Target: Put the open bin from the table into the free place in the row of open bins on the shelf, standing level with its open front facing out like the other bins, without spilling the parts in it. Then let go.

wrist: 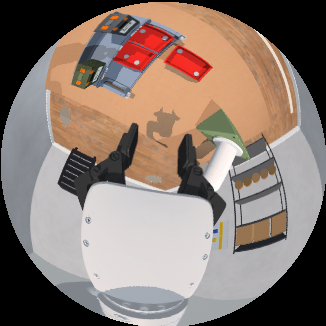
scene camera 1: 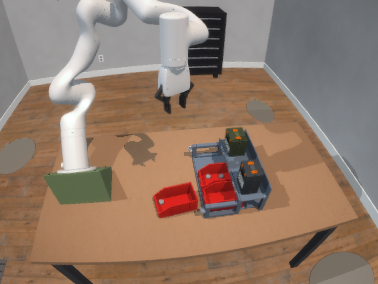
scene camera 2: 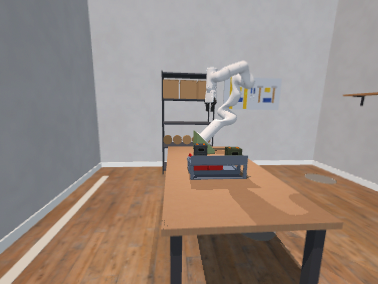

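Note:
The loose red open bin (scene camera 1: 176, 201) (wrist: 188, 63) stands on the table (scene camera 1: 125, 235) in front of the shelf; round grey parts show in it. The blue-grey shelf (scene camera 1: 204, 161) (scene camera 2: 220, 160) (wrist: 113, 76) holds two red open bins side by side, one bin (scene camera 1: 219, 192) (wrist: 151, 38) at the near end in scene camera 1 and a middle bin (scene camera 1: 215, 172) (wrist: 134, 56). The free place is beside the middle bin, at the far end. My gripper (scene camera 1: 175, 107) (scene camera 2: 210, 107) (wrist: 159, 135) is open and empty, high above the table, well away from the loose bin.
A dark green box (scene camera 1: 236, 142) (scene camera 2: 233, 151) (wrist: 87, 75) and a dark grey box (scene camera 1: 251, 177) (scene camera 2: 200, 149) (wrist: 115, 24) stand on the shelf's back part. A green wedge-shaped block (scene camera 1: 82, 187) (wrist: 220, 124) is at the arm's base.

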